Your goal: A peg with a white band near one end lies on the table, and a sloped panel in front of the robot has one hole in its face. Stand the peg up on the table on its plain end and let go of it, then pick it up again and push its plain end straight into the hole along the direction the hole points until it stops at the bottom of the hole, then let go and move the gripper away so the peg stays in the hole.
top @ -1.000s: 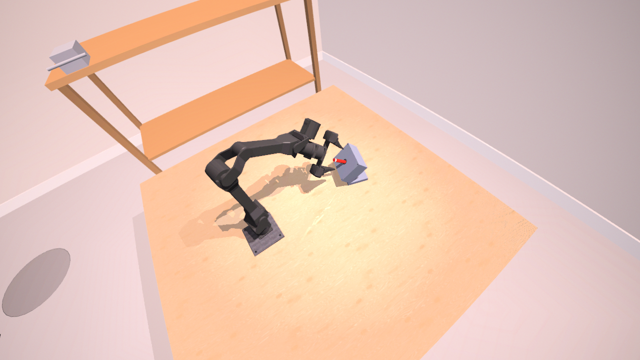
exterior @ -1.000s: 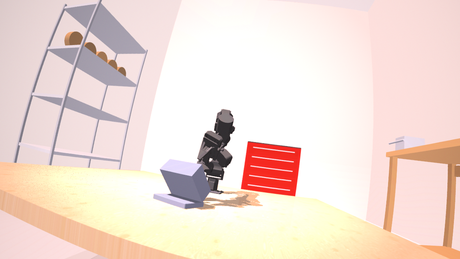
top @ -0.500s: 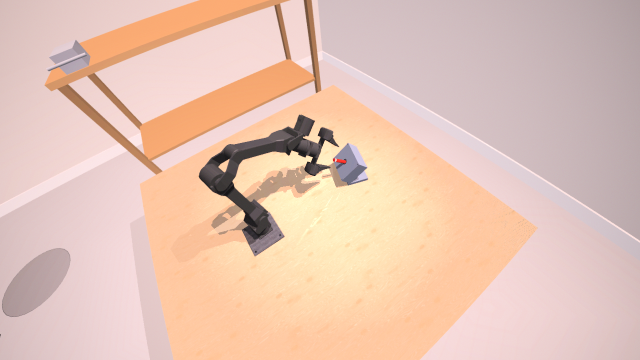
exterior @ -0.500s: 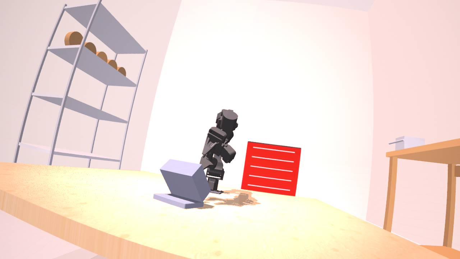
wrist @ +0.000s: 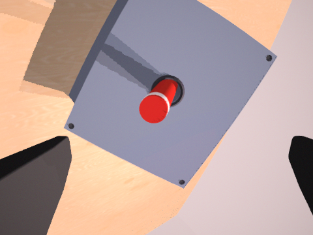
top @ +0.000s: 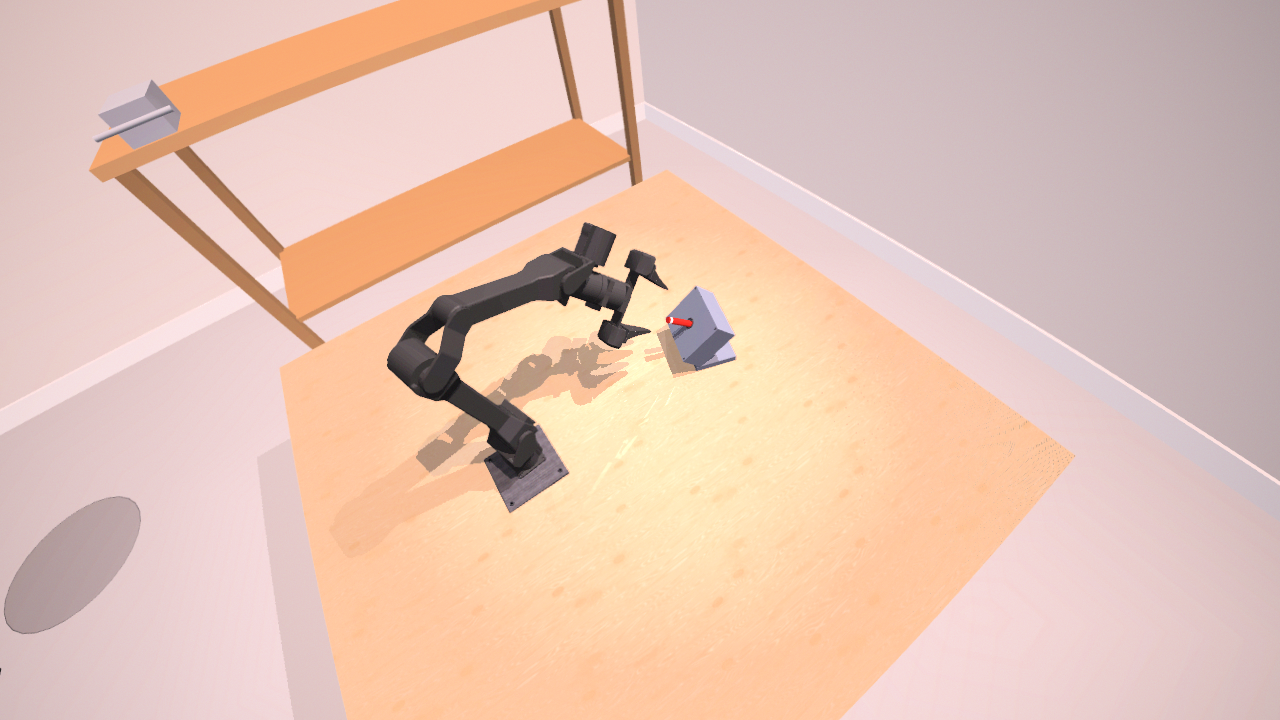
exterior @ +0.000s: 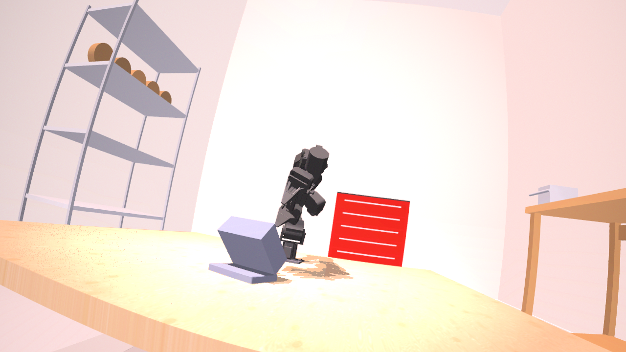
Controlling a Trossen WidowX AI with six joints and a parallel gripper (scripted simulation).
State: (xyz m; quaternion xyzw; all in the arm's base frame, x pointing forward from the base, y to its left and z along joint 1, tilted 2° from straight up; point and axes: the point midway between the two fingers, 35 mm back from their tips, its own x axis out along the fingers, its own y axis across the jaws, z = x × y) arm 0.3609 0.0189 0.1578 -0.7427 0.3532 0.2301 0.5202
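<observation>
The red peg is 50 mm below my gripper tip, 30 mm ahead of it and 20 mm to the right of it. Also, from my gripper tip: grey sloped panel 80 mm below, 80 mm ahead, 40 mm to the right.
</observation>
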